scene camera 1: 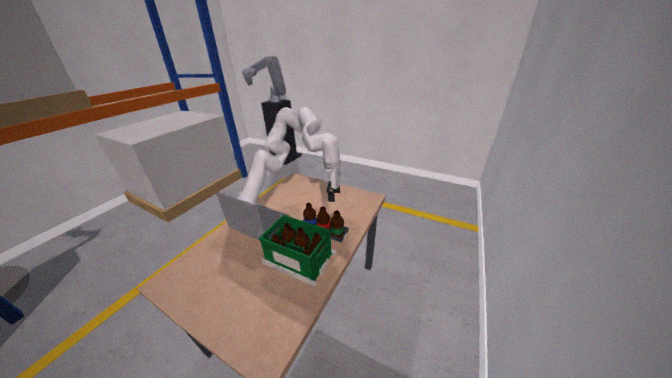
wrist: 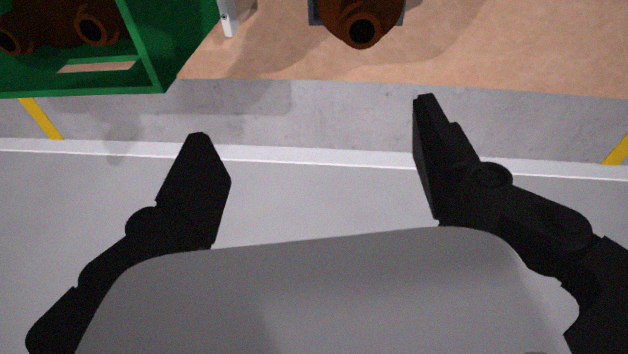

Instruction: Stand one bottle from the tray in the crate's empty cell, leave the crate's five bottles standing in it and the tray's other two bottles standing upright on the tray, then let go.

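Seen in the pictures: gripper, between the fingertips: (scene camera 1: 334, 196) (wrist: 311, 141); arm's base, origin of its link: (scene camera 1: 247, 201).
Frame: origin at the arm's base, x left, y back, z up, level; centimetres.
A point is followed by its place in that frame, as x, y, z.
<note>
The green crate (scene camera 1: 287, 260) @(-18.1, -43.3, -6.8) (wrist: 165, 85) @(1.3, -54.4, 1.0) stands on the table with brown bottles inside; the crate's empty cell cannot be made out. On the far side of the crate, three brown bottles stand upright in a row on the dark tray (scene camera 1: 341, 237) @(12.5, -54.6, -13.5): one with a blue label (scene camera 1: 309, 214) @(12.5, -34.3, -5.2), one with a red label (scene camera 1: 323, 218) @(13.1, -43.2, -5.0) and one with a green label (scene camera 1: 337, 224) @(13.2, -51.9, -5.9). In the wrist view, one tray bottle (wrist: 361, 22) @(16.1, -49.3, -0.1) shows at the top edge, beyond the fingertips. My gripper (scene camera 1: 332, 199) @(13.9, -50.2, 11.1) (wrist: 311, 141) @(13.9, -50.2, 11.1) is open and empty, above and behind the tray bottles, apart from them.
A grey upright panel (scene camera 1: 240, 217) @(-9.9, -3.9, -3.0) stands on the table (scene camera 1: 215, 295) @(-44.0, -21.6, -16.0) beside the crate, near the arm's base. The crate rests on a pale base (scene camera 1: 287, 273) @(-19.3, -42.8, -15.0). A rack with blue posts (scene camera 1: 215, 55) and a large pale box (scene camera 1: 185, 165) are at the left.
</note>
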